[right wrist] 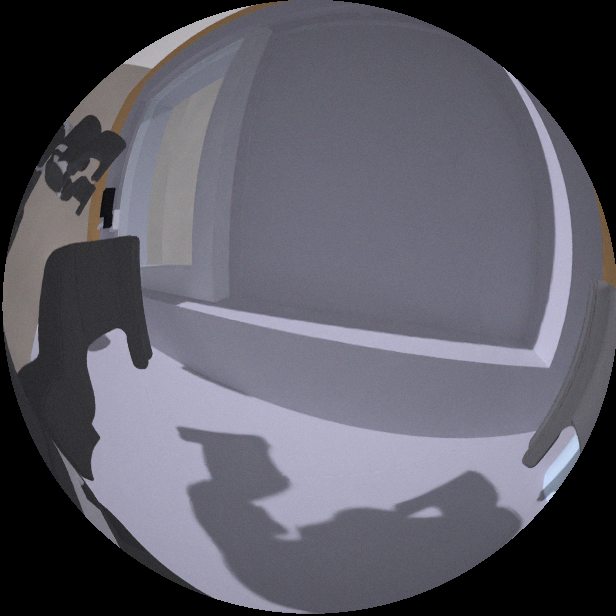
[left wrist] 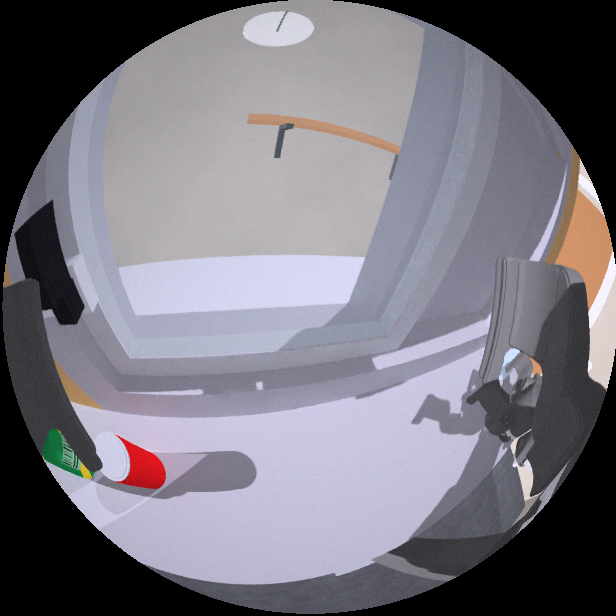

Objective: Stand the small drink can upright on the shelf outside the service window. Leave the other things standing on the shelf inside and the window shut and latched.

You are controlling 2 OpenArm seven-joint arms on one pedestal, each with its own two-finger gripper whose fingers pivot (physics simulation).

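Note:
In the left wrist view a red can [left wrist: 135, 464] with a white end appears to lie on its side on the pale inside shelf [left wrist: 298, 476], at the far left. A green can [left wrist: 60, 453] with a barcode stands right behind it, partly hidden by my left finger. My left gripper [left wrist: 287, 413] is open and empty; its left fingertip is right beside the red can's white end. My right gripper [right wrist: 336, 410] is open and empty above the bare shelf, with no can in its view. The window frame [left wrist: 241, 339] stands ahead, and the outside shelf [left wrist: 241, 281] shows through it.
A black latch [left wrist: 43, 258] sits on the frame's left side and also shows in the right wrist view [right wrist: 106, 212]. I cannot tell whether the window is shut. A wide grey panel [right wrist: 390, 201] fills the wall to the right. The other arm [left wrist: 508, 402] hangs at the right.

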